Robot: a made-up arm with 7 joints.
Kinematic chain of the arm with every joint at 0, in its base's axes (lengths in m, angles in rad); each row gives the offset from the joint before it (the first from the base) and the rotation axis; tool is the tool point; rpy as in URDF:
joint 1: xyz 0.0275 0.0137 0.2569 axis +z
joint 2: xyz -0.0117 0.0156 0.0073 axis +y
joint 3: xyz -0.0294 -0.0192 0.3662 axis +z
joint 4: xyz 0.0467 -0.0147 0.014 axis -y
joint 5: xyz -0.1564 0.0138 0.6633 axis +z
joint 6: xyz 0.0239 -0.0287 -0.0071 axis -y
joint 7: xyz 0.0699 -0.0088 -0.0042 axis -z
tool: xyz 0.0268 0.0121 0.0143 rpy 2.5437 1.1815 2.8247
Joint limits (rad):
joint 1: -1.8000..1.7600
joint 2: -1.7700..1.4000
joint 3: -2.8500..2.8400
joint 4: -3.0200..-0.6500
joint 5: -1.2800..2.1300
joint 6: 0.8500..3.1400
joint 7: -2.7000..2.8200
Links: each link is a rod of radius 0.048 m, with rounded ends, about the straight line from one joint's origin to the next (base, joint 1, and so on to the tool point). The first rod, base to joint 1, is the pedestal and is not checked.
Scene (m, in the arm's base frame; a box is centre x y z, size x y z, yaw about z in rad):
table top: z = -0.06
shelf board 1: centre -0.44 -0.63 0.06 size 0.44 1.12 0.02 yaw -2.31
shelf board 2: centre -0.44 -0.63 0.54 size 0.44 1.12 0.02 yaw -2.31
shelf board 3: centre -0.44 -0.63 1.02 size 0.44 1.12 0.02 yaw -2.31
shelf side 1: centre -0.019 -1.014 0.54 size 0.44 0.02 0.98 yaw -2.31
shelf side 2: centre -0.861 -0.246 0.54 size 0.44 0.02 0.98 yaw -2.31
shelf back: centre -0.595 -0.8 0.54 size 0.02 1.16 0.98 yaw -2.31
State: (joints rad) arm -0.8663 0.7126 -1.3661 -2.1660 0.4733 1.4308 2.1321
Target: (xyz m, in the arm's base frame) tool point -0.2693 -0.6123 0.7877
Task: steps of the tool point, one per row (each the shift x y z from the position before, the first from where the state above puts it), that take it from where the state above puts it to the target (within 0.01 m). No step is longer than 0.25 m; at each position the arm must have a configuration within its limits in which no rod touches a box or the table.
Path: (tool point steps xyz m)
1: 0.0916 0.0316 -0.0675
2: 0.0593 0.0586 -0.0142
3: 0.0341 0.0659 0.0282
4: 0.0183 0.0669 0.0535
5: 0.0494 -0.1167 0.1163
6: 0.0562 -0.0488 0.1876
7: 0.0722 0.0431 0.2151
8: -0.0855 -0.1318 -0.0050
9: -0.1072 -0.0796 0.0050

